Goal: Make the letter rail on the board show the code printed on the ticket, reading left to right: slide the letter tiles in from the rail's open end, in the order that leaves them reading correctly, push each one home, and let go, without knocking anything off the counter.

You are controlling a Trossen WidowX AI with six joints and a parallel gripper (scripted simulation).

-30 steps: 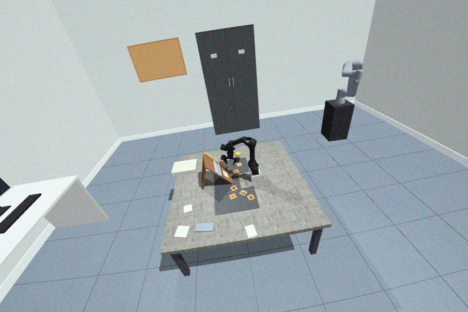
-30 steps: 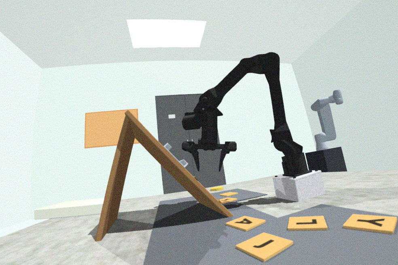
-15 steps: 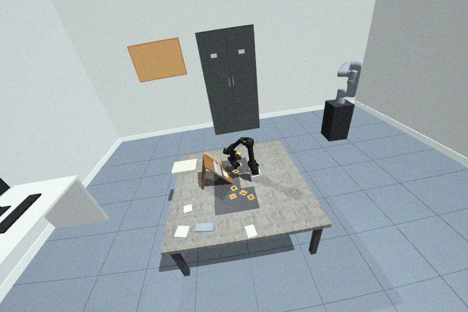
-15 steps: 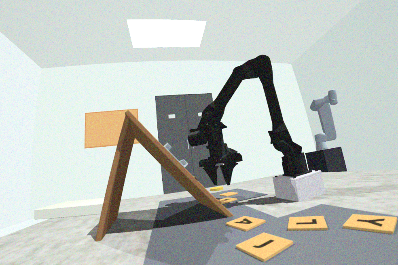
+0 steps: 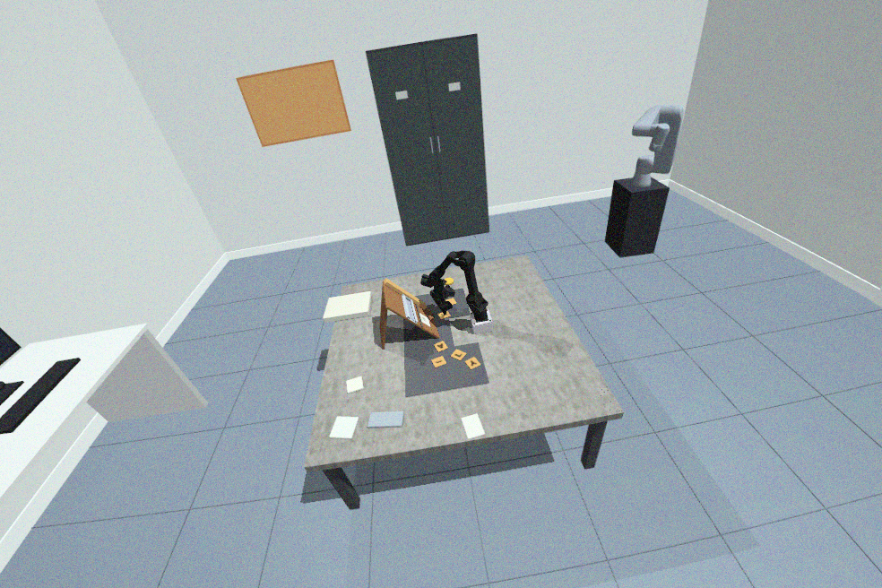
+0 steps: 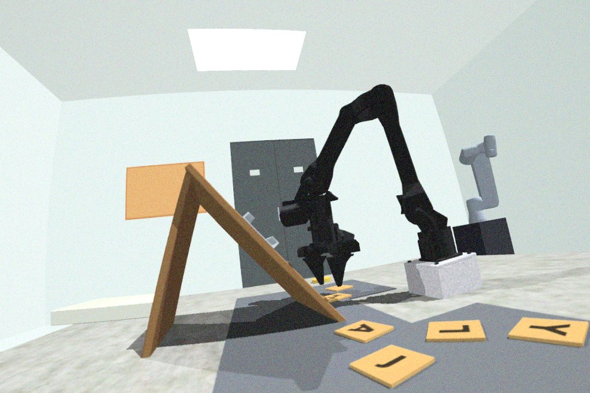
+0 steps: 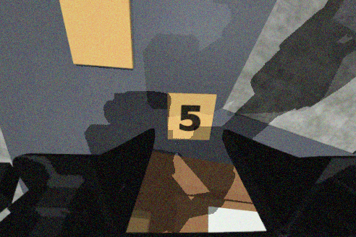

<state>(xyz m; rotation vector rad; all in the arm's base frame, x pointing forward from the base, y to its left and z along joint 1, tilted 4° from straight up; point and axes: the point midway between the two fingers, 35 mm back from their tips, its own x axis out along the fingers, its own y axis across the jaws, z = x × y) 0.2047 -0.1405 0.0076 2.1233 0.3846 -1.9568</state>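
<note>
Now: gripper tip 10 mm past the orange tile marked 5 and 30 mm above it. Round my gripper tip: white ticket 100 mm ahead, 110 mm to the left, 40 mm above; then dark mat 150 mm to the left, 30 mm below; then orange tile 50 mm behind, 110 mm to the right, 30 mm below.
</note>
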